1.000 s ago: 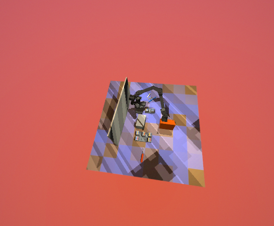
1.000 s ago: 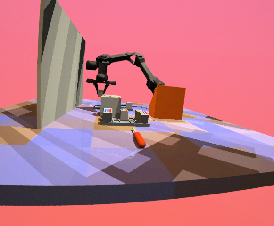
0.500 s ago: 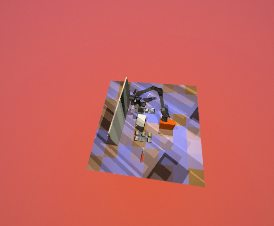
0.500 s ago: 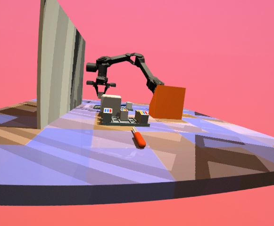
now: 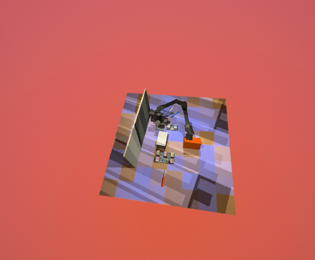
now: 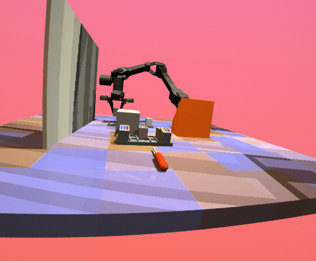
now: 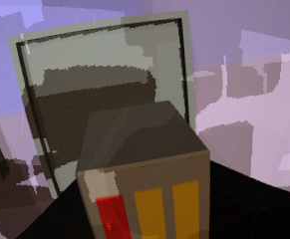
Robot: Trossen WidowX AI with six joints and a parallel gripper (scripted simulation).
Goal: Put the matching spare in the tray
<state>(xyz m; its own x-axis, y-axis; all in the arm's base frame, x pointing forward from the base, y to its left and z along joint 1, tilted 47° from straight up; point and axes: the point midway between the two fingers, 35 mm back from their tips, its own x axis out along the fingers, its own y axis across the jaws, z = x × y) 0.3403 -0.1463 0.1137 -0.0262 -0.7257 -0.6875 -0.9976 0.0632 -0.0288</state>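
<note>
Right now the flat grey tray is 10 mm behind my gripper tip and 60 mm below it. The rest, counted from my gripper tip: spare (20 mm above); grey mounted unit (60 mm behind, 210 mm to the left, 10 mm below); tall grey panel (170 mm ahead, 180 mm to the left, 170 mm above).
</note>
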